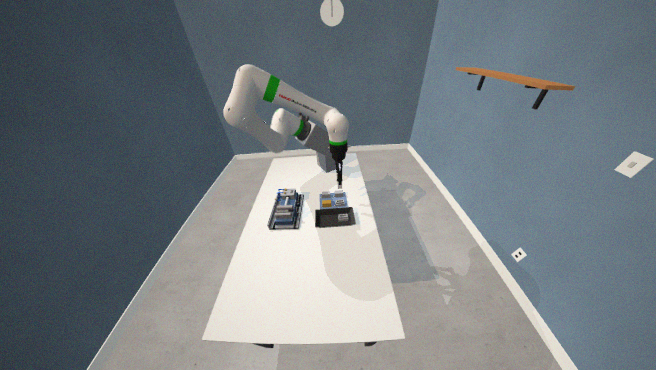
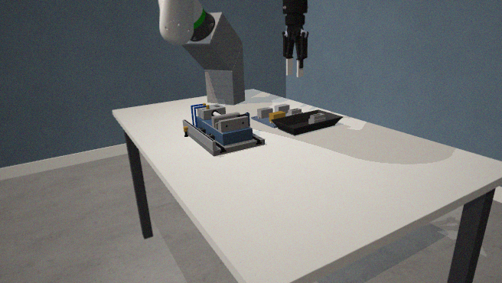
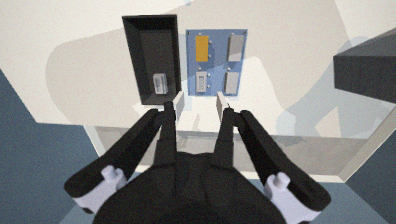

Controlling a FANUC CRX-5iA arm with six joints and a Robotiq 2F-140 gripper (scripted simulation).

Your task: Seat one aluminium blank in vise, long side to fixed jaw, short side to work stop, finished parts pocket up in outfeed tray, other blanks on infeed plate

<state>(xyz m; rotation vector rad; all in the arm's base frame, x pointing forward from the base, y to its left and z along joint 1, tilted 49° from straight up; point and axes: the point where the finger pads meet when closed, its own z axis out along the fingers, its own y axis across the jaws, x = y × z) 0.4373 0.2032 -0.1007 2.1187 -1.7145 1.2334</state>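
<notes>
My hand is 19 cm above the brass blank and 9 cm to the left of it. Round my hand: aluminium blank (19 cm below, 9 cm to the right, 9 cm behind).
</notes>
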